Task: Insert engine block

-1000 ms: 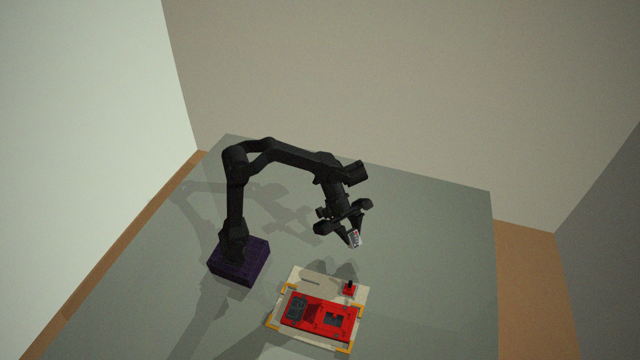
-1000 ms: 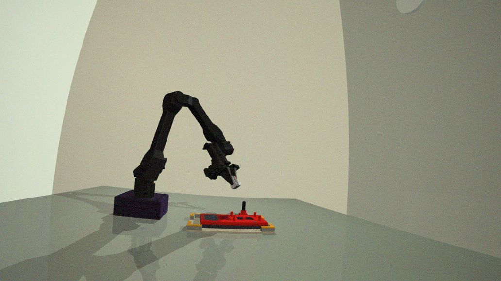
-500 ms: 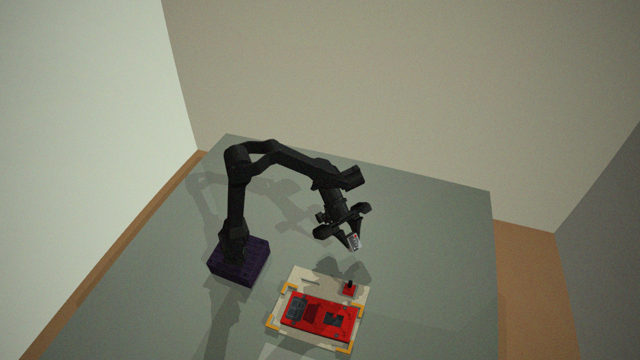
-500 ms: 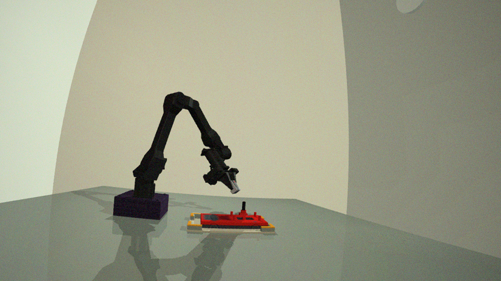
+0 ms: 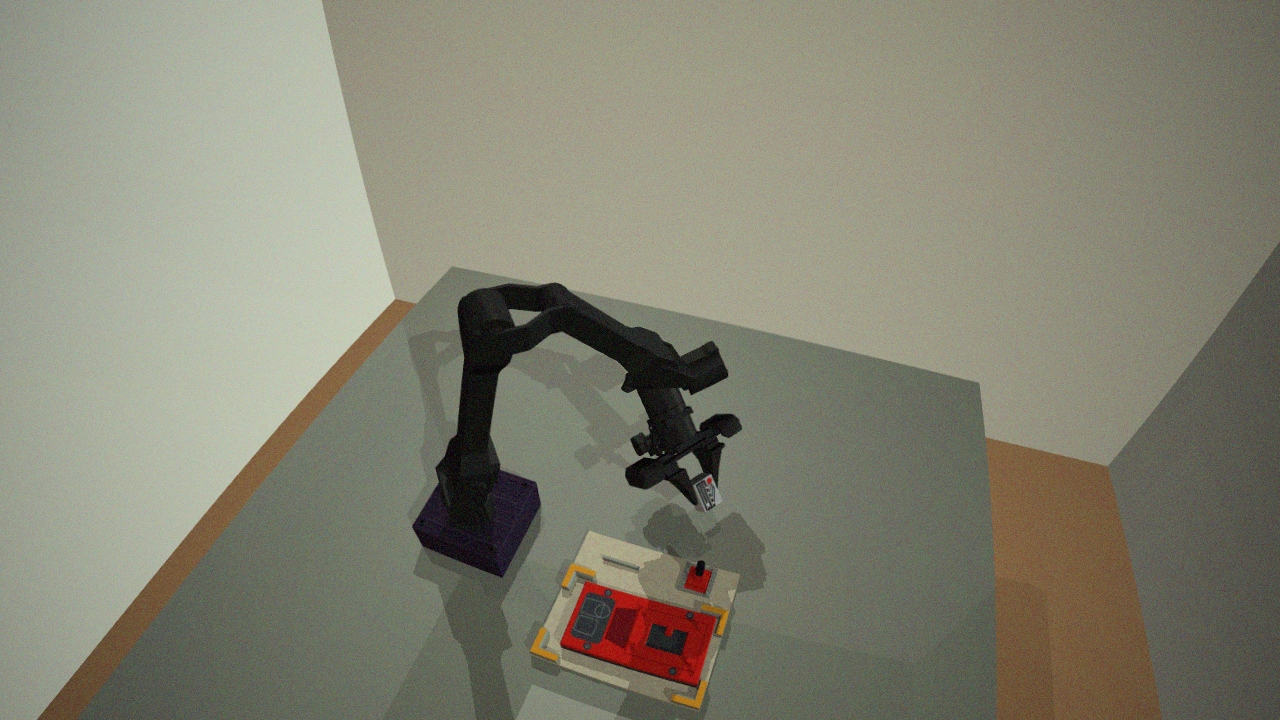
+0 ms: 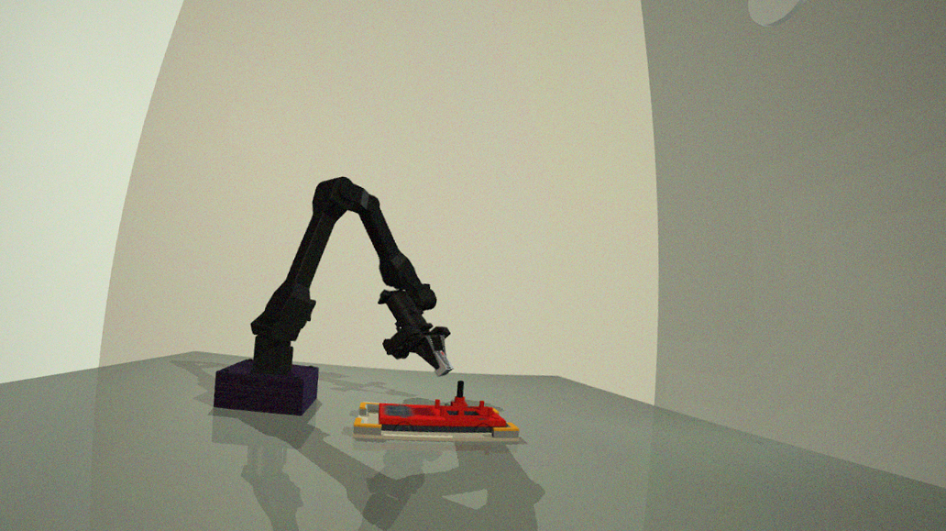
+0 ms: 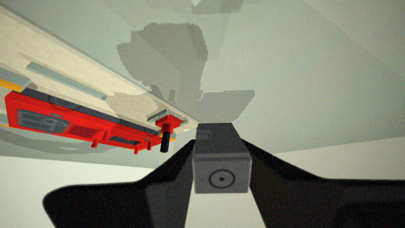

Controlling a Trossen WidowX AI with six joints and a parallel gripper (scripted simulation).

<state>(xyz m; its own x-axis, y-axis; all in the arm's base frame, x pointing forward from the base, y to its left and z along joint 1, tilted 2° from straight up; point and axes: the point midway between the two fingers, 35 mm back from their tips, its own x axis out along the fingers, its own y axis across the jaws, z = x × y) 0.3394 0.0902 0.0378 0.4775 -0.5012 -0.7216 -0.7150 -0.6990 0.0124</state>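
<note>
The black upright peg lies 110 mm to the right of my gripper tip and 40 mm below it. The rest, counted from my gripper tip: engine block: 10 mm behind, 10 mm above.
</note>
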